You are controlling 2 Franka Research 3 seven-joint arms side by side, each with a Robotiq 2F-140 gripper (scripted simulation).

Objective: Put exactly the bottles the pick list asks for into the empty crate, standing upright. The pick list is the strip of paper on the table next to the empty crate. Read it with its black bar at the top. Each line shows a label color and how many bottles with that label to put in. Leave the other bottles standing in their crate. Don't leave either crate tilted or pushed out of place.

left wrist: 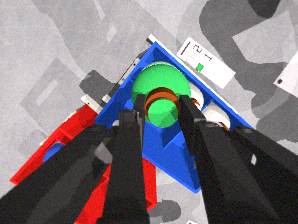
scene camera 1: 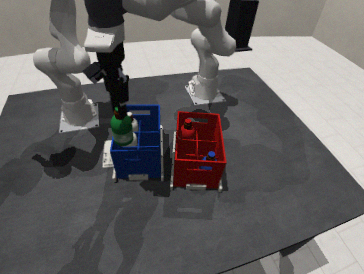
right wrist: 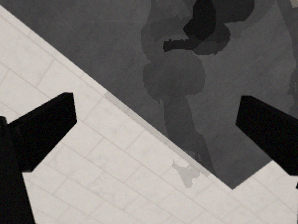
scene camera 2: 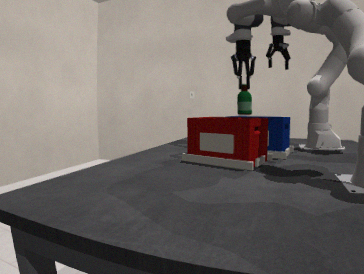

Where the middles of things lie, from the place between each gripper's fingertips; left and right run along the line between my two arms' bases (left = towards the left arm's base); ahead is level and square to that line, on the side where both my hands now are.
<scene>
Now: the green bottle (left wrist: 161, 82) 8 cm below my left hand. Also, from my left hand: pick list (left wrist: 191, 52) 34 cm below, 12 cm behind, 7 cm to the right; red crate (scene camera 2: 234, 138) 29 cm to the left, 26 cm below, 5 cm ahead; blue crate (scene camera 1: 147, 159) 26 cm below, 7 cm to the left, 7 cm behind.
My right gripper is now 47 cm to the right of the green bottle, 24 cm above it and 22 cm short of it. From my right hand the other things lie so: pick list 50 cm below, 40 cm to the left, 10 cm ahead; then red crate 76 cm to the left, 42 cm below, 27 cm ahead; then blue crate 54 cm to the left, 42 cm below, 15 cm ahead.
</scene>
